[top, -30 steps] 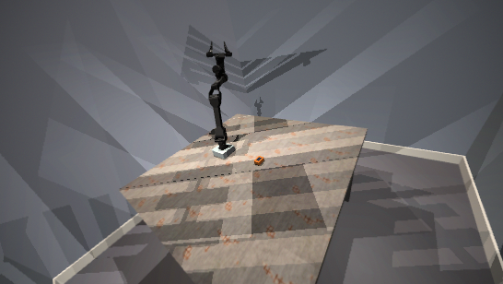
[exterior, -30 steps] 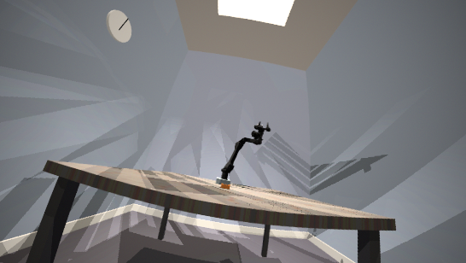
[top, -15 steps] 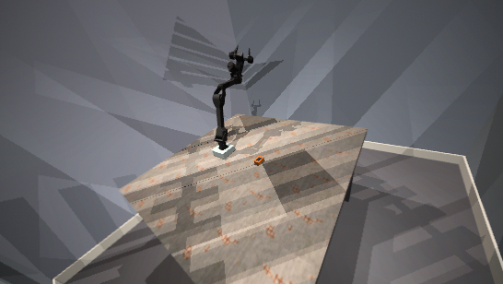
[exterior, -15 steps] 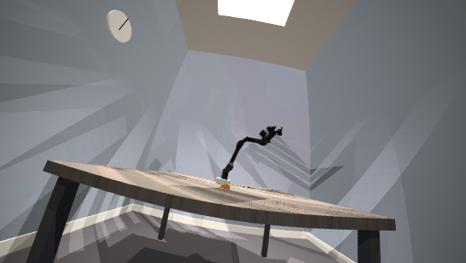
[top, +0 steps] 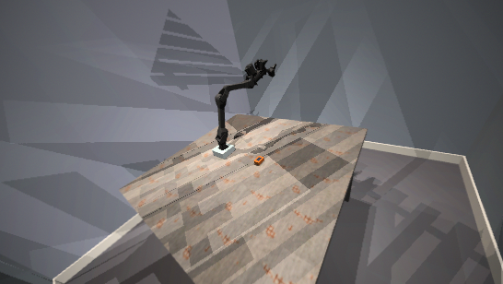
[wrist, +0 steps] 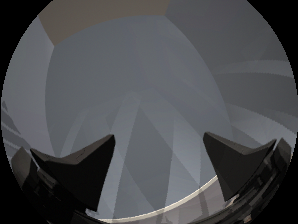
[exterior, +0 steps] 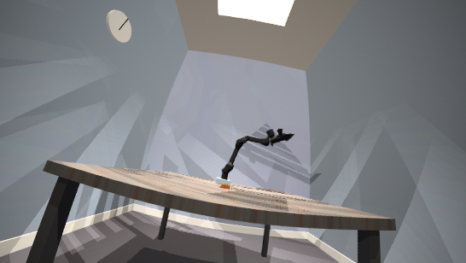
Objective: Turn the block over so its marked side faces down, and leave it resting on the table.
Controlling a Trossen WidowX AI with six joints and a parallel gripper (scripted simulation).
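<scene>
Right now my gripper tip is 510 mm above the orange block, 500 mm to the left of it and 240 mm short of it.
</scene>
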